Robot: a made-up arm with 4 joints.
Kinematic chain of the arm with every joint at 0, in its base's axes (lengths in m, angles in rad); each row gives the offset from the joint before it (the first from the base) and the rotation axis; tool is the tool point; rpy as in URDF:
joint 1: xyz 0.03 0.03 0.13 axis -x
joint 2: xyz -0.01 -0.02 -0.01 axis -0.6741 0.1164 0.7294
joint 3: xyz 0.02 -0.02 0 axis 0.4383 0.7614 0.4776
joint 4: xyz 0 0.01 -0.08 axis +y
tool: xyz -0.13 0.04 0.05 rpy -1.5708 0 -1.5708
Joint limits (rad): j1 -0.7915..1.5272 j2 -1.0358..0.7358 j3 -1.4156..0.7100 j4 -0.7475..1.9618
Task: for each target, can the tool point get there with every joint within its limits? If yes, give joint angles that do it. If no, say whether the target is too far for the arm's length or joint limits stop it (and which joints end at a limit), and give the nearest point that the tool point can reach.
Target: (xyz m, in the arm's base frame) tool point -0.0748 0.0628 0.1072
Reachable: yes | joints 1.2080 -0.8031 0.3763 0.0981
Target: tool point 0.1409 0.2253 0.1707
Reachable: no: joint limits stop it (at a limit: joint 1, joint 2, joint 4) | nearest point 0.0652 0.2008 0.1147 | short by 0.097 m
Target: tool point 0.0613 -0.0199 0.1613
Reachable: yes | joints -0.5325 -0.6679 -0.7302 1.4139
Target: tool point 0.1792 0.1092 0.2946
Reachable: no: joint limits stop it (at a limit: joint 1, joint 4) | nearest point 0.1051 0.0651 0.2260 | short by 0.110 m
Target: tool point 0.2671 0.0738 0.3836
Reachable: no: too far | nearest point 0.1062 0.0430 0.2342 | short by 0.222 m
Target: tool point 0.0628 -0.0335 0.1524
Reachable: yes | joints -0.5557 -0.8001 -0.7839 1.4689
